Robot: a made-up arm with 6 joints. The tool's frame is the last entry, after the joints.
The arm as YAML. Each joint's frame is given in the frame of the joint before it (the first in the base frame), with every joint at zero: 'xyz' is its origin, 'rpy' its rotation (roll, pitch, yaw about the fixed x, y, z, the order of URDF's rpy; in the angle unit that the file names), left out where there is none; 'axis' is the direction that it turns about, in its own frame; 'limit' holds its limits. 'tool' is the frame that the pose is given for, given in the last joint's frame.
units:
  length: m
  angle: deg
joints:
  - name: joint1
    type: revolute
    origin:
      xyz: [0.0, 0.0, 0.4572]
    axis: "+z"
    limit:
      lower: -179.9
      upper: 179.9
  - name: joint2
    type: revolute
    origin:
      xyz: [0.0, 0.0, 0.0]
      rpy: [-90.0, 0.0, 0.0]
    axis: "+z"
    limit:
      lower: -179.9
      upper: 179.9
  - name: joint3
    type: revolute
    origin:
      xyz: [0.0, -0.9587, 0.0]
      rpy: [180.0, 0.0, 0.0]
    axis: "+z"
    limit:
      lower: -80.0
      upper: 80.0
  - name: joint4
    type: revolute
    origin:
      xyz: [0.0, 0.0, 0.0]
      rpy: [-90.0, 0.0, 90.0]
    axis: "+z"
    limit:
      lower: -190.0
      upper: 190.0
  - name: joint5
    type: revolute
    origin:
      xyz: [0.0, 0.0, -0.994]
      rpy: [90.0, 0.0, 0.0]
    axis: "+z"
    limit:
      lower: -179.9
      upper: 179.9
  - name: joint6
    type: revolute
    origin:
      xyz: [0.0, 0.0, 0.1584]
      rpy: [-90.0, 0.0, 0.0]
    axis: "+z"
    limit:
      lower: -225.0
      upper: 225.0
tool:
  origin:
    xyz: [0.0, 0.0, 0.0]
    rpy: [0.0, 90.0, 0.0]
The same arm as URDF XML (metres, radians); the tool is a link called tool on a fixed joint. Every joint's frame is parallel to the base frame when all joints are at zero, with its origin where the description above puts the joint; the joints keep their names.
<robot name="arm">
<joint name="joint1" type="revolute"><parent link="base_link"/><child link="link1"/><origin xyz="0.0000 0.0000 0.4572"/><axis xyz="0 0 1"/><limit lower="-3.1398" upper="3.1398"/></joint>
<joint name="joint2" type="revolute"><parent link="link1"/><child link="link2"/><origin xyz="0.0000 0.0000 0.0000"/><axis xyz="0 1 0"/><limit lower="-3.1398" upper="3.1398"/></joint>
<joint name="joint3" type="revolute"><parent link="link2"/><child link="link3"/><origin xyz="0.0000 0.0000 0.9587"/><axis xyz="0 -1 0"/><limit lower="-1.3963" upper="1.3963"/></joint>
<joint name="joint4" type="revolute"><parent link="link3"/><child link="link4"/><origin xyz="0.0000 0.0000 0.0000"/><axis xyz="-1 0 0"/><limit lower="-3.3161" upper="3.3161"/></joint>
<joint name="joint5" type="revolute"><parent link="link4"/><child link="link5"/><origin xyz="0.9940 0.0000 0.0000"/><axis xyz="0 -1 0"/><limit lower="-3.1398" upper="3.1398"/></joint>
<joint name="joint6" type="revolute"><parent link="link5"/><child link="link6"/><origin xyz="0.0000 -0.1584 0.0000"/><axis xyz="-1 0 0"/><limit lower="-3.9270" upper="3.9270"/></joint>
<joint name="tool_joint" type="fixed"><parent link="link6"/><child link="tool"/><origin xyz="0.0000 0.0000 0.0000"/></joint>
<link name="base_link"/>
<link name="link1"/>
<link name="link2"/>
<link name="link3"/>
<link name="link4"/>
<link name="link5"/>
<link name="link6"/>
<link name="tool"/>
</robot>

